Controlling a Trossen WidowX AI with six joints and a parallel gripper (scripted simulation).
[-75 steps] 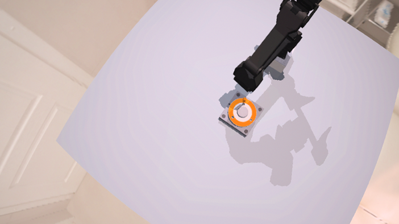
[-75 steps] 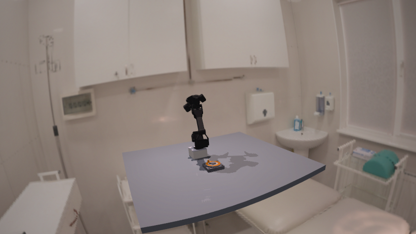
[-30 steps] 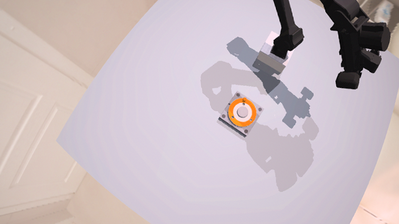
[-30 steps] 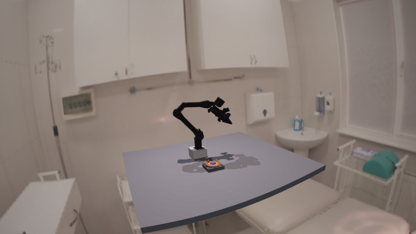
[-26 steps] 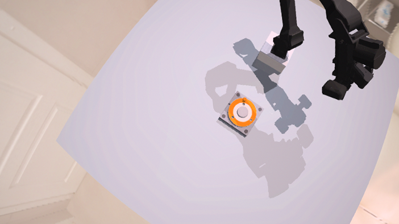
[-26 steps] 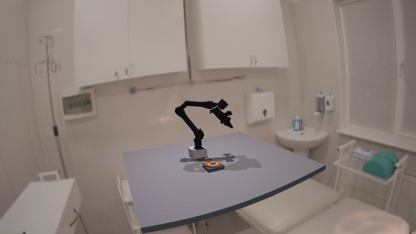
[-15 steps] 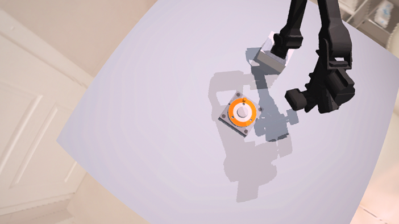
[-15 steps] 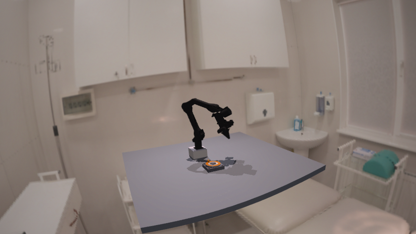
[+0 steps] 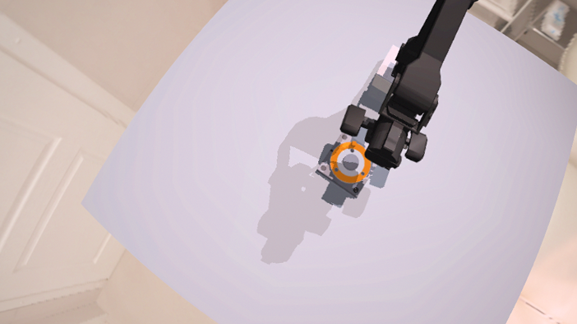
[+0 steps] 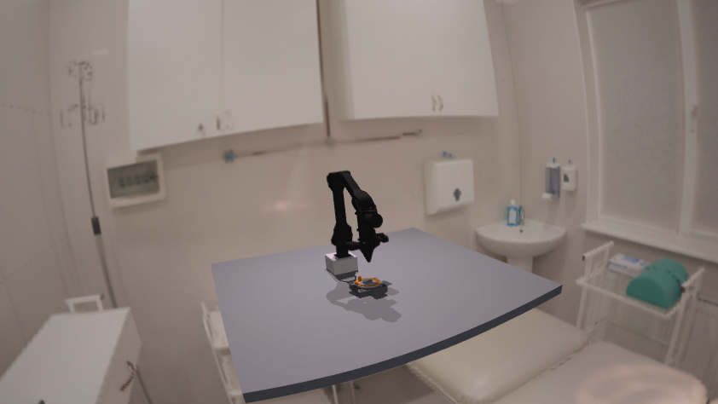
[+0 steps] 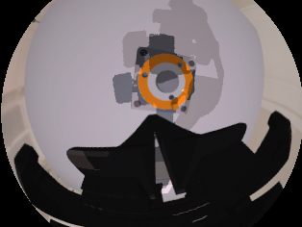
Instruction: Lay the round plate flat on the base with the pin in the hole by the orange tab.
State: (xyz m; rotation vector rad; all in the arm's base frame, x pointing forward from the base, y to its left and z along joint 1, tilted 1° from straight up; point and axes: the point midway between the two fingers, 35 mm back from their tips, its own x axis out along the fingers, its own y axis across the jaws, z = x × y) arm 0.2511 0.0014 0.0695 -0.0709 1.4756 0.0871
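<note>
Right now the round plate is 2 cm ahead of my gripper tip, 4 cm to the right of it and 7 cm below it. From my gripper tip the other things lie so: square grey base (4 cm ahead, 4 cm to the right, 8 cm below).
</note>
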